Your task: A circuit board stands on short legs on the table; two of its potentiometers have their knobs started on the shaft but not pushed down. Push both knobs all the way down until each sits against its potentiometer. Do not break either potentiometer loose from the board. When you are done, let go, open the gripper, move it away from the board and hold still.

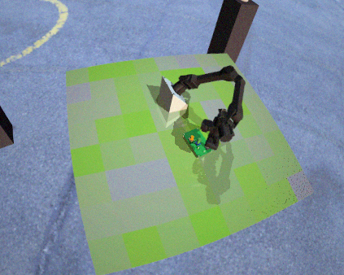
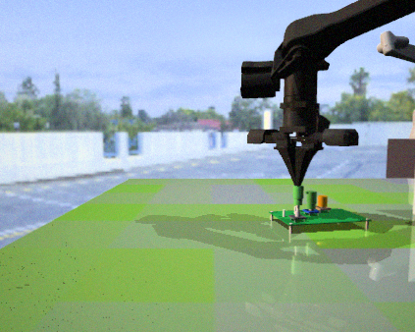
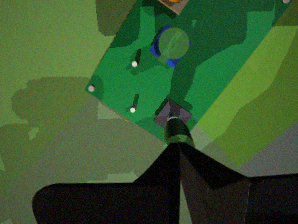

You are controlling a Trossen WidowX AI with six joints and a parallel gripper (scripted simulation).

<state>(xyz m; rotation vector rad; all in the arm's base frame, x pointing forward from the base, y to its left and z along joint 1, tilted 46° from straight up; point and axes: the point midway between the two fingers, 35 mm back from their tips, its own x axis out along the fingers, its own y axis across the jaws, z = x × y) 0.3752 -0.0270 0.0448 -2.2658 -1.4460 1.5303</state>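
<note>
The green knob is 4 cm to the right of my gripper tip, 4 cm behind it and 3 cm below it.
</note>
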